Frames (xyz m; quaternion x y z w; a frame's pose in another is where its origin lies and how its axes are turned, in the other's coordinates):
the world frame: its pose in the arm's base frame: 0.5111 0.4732 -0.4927 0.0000 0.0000 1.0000 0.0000
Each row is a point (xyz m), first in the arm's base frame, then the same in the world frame.
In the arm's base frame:
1: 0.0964 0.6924 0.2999
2: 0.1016 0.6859 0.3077
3: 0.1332 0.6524 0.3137
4: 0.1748 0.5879 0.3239
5: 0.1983 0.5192 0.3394
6: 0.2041 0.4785 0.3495
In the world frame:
1: 0.4147 -0.2192 0.7926
2: 0.4095 -0.2127 0.8004
3: 0.3779 -0.1792 0.8064
4: 0.3363 -0.1147 0.8166
5: 0.3128 -0.0460 0.8321
6: 0.3070 -0.0053 0.8422

